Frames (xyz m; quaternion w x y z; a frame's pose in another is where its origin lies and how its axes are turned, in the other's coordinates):
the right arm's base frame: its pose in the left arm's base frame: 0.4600 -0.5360 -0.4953 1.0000 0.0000 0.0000 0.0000
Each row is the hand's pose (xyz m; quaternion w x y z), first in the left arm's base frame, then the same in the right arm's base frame.
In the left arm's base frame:
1: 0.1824 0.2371 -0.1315 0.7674 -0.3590 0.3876 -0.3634
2: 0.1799 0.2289 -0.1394 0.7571 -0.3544 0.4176 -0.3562
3: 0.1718 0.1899 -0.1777 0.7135 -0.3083 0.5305 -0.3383
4: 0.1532 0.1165 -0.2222 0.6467 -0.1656 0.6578 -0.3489
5: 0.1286 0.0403 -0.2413 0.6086 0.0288 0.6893 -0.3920
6: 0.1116 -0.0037 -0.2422 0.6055 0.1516 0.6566 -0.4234
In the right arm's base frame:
1: -0.2776 0.7731 0.3638 0.7674 -0.3590 0.3876 -0.3634
2: -0.2801 0.7649 0.3559 0.7571 -0.3544 0.4176 -0.3562
3: -0.2882 0.7259 0.3176 0.7135 -0.3083 0.5305 -0.3383
4: -0.3068 0.6525 0.2731 0.6467 -0.1656 0.6578 -0.3489
5: -0.3314 0.5763 0.2540 0.6086 0.0288 0.6893 -0.3920
6: -0.3484 0.5323 0.2531 0.6055 0.1516 0.6566 -0.4234

